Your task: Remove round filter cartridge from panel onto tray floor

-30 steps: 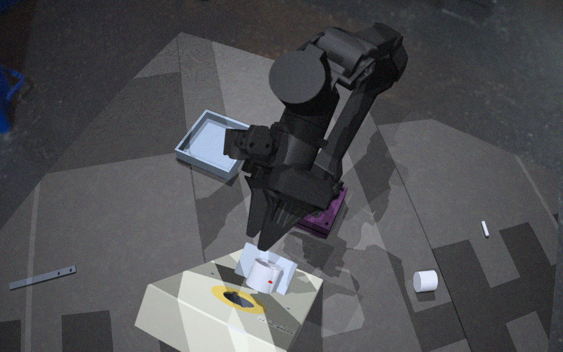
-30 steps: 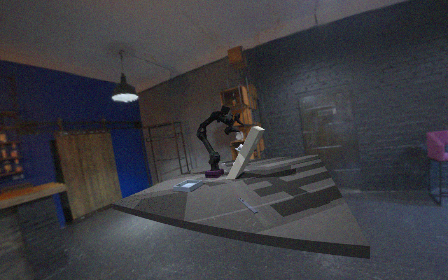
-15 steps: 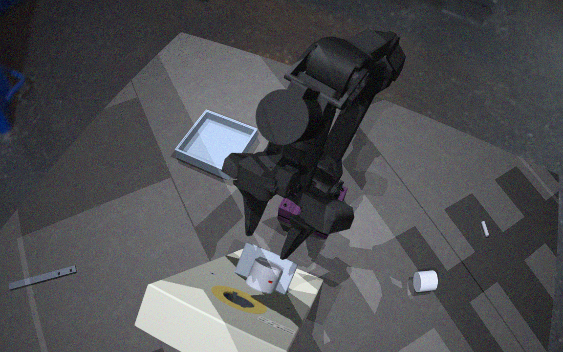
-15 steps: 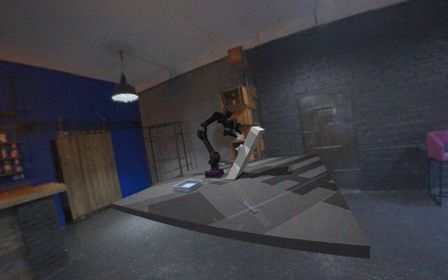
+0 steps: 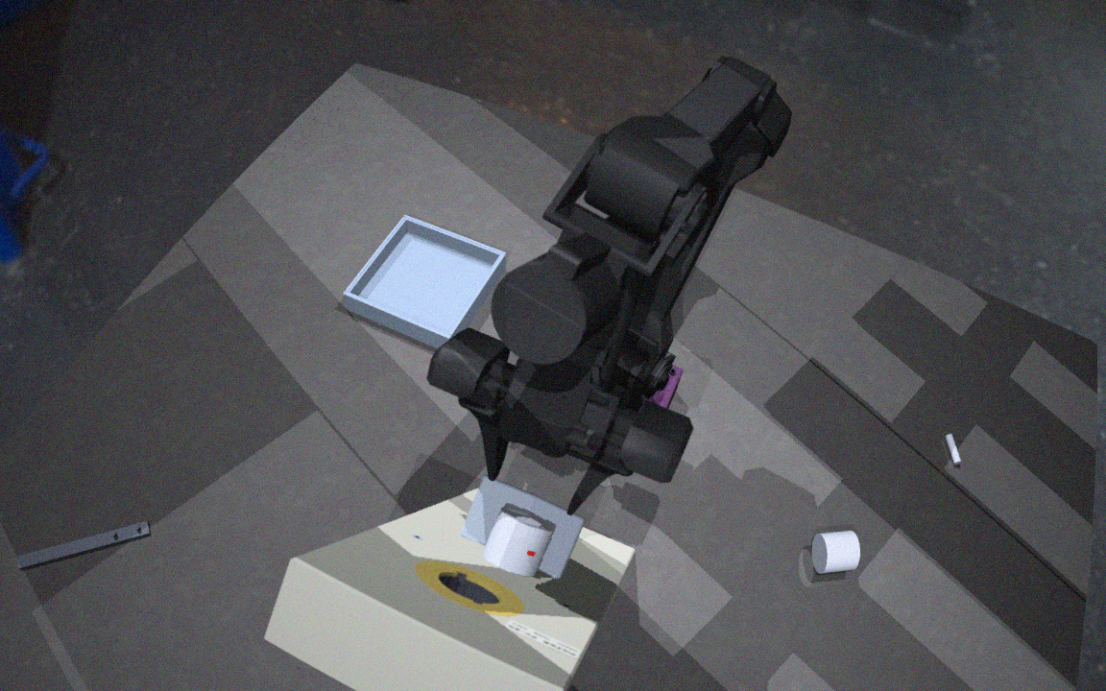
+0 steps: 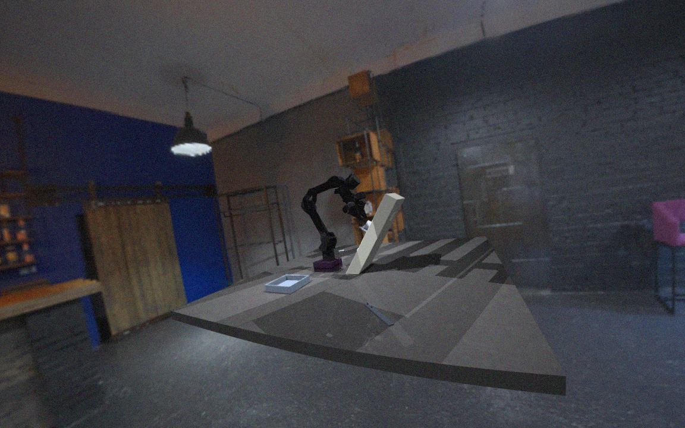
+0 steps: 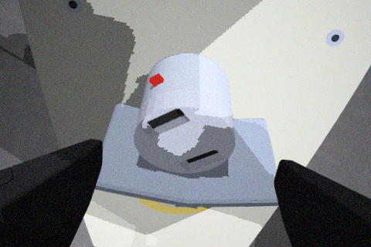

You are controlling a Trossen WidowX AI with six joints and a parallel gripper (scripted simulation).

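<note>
Right now the round filter cartridge is 4 cm below my gripper tip, 2 cm ahead of it and 1 cm to the left of it. The rest, counted from my gripper tip: small white stick: 47 cm behind, 33 cm to the left, 25 cm below; light blue tray: 34 cm to the right, 25 cm below, 25 cm behind.
</note>
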